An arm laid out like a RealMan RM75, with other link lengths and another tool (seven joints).
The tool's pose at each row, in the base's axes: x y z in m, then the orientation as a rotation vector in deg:
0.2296, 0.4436, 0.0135, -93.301, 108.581, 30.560
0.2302, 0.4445, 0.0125, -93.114, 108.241, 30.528
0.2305, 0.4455, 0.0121, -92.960, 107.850, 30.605
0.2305, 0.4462, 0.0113, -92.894, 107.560, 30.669
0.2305, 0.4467, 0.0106, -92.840, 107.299, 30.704
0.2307, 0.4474, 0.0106, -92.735, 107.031, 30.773
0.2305, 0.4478, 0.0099, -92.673, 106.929, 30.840
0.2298, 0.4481, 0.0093, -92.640, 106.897, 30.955
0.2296, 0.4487, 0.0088, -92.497, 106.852, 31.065
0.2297, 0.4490, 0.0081, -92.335, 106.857, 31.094
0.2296, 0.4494, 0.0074, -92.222, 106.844, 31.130
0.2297, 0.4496, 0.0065, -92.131, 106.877, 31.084
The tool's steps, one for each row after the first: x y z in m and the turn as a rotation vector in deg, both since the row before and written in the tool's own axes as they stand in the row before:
-0.0001, -0.0004, 0.0014, 0.195, -0.307, -0.125
-0.0005, -0.0001, 0.0010, 0.119, -0.359, -0.141
0.0000, 0.0002, 0.0010, 0.058, -0.244, -0.123
0.0001, 0.0001, 0.0008, 0.063, -0.209, -0.119
-0.0005, -0.0001, 0.0005, 0.070, -0.252, -0.093
0.0002, 0.0003, 0.0007, 0.013, -0.121, -0.015
0.0002, 0.0008, 0.0005, -0.048, -0.077, 0.026
-0.0001, 0.0003, 0.0007, 0.017, -0.140, 0.064
0.0002, 0.0000, 0.0007, 0.069, -0.090, 0.080
0.0002, 0.0002, 0.0008, 0.041, -0.079, 0.050
0.0005, 0.0000, 0.0008, 0.072, -0.010, 0.046

